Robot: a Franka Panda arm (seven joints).
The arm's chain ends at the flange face. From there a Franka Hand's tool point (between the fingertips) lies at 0.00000 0.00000 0.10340 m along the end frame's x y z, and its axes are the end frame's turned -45 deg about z.
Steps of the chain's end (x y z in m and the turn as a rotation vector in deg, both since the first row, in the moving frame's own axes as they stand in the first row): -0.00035 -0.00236 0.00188 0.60 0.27 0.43; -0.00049 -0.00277 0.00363 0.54 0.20 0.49; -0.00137 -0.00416 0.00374 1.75 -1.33 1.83; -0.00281 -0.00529 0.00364 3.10 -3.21 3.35; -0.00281 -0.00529 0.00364 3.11 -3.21 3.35; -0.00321 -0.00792 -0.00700 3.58 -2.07 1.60
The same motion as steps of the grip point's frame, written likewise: 0.00253 -0.00233 0.00187 0.23 0.62 0.43; 0.00256 -0.00273 0.00362 0.24 0.52 0.49; 0.00257 -0.00783 0.00366 2.18 0.30 1.83; 0.00185 -0.01377 0.00333 4.46 -0.08 3.35; 0.00186 -0.01378 0.00333 4.47 -0.07 3.35; 0.00536 -0.01505 -0.00727 4.00 1.07 1.60
